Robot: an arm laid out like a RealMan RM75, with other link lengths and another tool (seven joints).
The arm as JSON. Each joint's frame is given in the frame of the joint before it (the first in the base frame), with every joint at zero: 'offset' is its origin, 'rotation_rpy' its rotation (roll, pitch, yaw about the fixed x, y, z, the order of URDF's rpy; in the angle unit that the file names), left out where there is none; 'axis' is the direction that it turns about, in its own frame. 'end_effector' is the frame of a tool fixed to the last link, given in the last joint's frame.
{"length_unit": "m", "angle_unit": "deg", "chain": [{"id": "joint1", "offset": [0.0, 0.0, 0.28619], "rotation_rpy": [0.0, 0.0, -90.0], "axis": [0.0, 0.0, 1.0]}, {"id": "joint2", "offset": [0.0, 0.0, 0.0], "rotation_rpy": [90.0, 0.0, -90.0], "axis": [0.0, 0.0, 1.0]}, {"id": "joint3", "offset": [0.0, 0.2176, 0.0], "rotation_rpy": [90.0, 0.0, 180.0], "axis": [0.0, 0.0, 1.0]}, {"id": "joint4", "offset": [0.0, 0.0, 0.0], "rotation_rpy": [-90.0, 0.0, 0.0], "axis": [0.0, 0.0, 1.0]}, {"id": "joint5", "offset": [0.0, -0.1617, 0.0], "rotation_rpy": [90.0, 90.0, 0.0], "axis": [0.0, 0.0, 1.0]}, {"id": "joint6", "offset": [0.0, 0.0, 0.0], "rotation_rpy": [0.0, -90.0, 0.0], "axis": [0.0, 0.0, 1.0]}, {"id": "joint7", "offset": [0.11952, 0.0, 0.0], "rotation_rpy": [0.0, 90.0, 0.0], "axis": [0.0, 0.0, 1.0]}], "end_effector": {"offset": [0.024, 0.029, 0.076], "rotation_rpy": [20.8, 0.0, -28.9]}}
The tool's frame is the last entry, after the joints.
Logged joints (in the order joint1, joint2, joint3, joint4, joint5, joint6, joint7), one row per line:
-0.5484 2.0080 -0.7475 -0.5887 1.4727 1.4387 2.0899
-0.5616 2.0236 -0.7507 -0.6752 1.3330 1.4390 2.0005
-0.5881 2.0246 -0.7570 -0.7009 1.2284 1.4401 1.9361
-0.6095 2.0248 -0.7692 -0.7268 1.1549 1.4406 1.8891
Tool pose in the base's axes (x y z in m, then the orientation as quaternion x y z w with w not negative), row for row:
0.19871 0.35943 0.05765 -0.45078 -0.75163 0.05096 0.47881
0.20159 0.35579 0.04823 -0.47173 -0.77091 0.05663 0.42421
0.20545 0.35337 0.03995 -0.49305 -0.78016 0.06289 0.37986
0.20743 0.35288 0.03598 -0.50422 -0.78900 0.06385 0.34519
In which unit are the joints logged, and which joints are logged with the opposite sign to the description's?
The joints are logged in radians. Opposite sign: joint1, joint7.
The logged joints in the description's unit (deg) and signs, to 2 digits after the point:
31.42 115.05 -42.83 -33.73 84.38 82.43 -119.74
32.18 115.94 -43.01 -38.69 76.38 82.45 -114.62
33.70 116.00 -43.37 -40.16 70.38 82.51 -110.93
34.92 116.01 -44.07 -41.64 66.17 82.54 -108.24

